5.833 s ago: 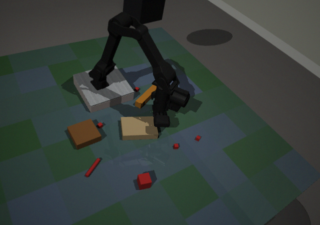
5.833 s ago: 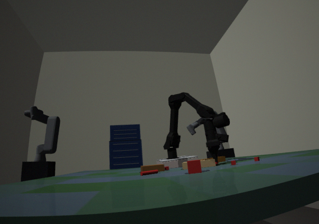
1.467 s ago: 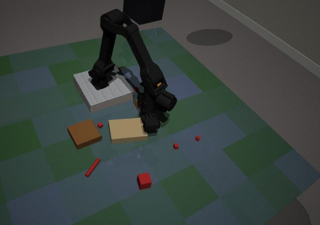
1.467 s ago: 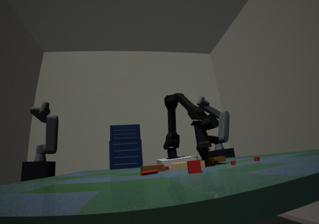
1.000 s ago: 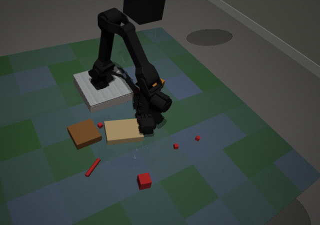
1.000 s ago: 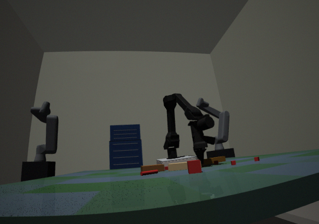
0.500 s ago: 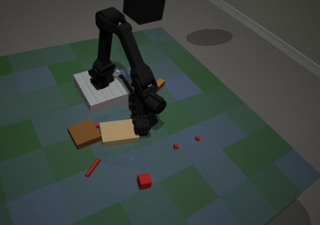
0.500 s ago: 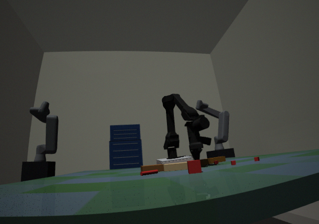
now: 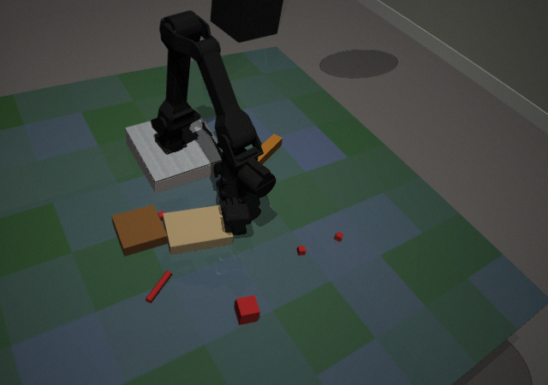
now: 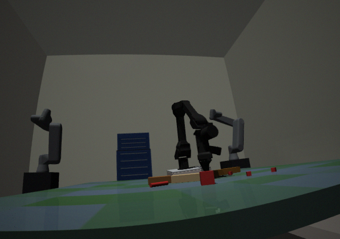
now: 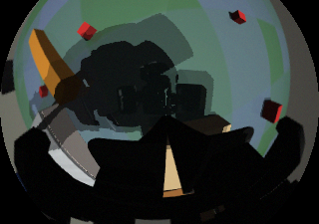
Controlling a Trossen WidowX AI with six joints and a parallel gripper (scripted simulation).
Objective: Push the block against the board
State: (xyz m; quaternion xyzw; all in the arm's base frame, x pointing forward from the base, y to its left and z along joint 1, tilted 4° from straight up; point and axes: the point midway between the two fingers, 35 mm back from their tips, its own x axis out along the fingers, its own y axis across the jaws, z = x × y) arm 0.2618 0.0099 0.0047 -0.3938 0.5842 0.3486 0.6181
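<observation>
The tan flat slab is 90 mm to the right of my gripper tip. The rest, counted from my gripper tip: brown square block (210 mm to the right, 70 mm behind); then red rod (240 mm to the right, 80 mm ahead); then long orange bar (190 mm to the left, 130 mm behind).
</observation>
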